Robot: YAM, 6 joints.
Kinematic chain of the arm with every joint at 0, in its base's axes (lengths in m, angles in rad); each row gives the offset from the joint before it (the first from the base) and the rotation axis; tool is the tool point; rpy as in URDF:
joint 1: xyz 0 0 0.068 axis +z
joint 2: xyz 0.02 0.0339 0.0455 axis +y
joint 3: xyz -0.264 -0.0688 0 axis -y
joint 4: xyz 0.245 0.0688 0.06 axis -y
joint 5: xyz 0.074 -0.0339 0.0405 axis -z
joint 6: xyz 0.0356 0 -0.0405 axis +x
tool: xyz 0 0 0 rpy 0 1.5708 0
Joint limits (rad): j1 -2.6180..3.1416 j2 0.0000..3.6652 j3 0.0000..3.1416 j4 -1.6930..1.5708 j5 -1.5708..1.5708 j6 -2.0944..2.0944
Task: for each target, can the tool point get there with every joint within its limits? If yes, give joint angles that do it. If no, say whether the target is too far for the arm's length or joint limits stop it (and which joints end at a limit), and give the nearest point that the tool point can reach.
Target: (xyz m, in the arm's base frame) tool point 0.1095 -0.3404 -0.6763
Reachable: no: too far | nearest point 0.0942 -0.2930 -0.3755 | short by 0.305 m
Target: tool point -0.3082 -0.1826 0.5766
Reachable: yes | joints 0.6292 0.8187 2.6943 0.5716 -1.2478 -0.4851
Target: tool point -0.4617 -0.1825 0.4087
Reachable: yes | joints 0.4436 0.5113 2.7529 0.7678 -1.2114 0.1379
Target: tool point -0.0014 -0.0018 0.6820
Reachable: yes | joints 2.4399 1.2833 2.7460 -0.8244 -0.0629 -0.3795
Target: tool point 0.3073 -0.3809 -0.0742
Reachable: yes | joints -0.8532 3.0069 2.2709 -0.9741 0.5621 -0.5381
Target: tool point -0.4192 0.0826 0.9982
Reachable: no: too far | nearest point -0.2764 0.0545 0.6820 | short by 0.348 m
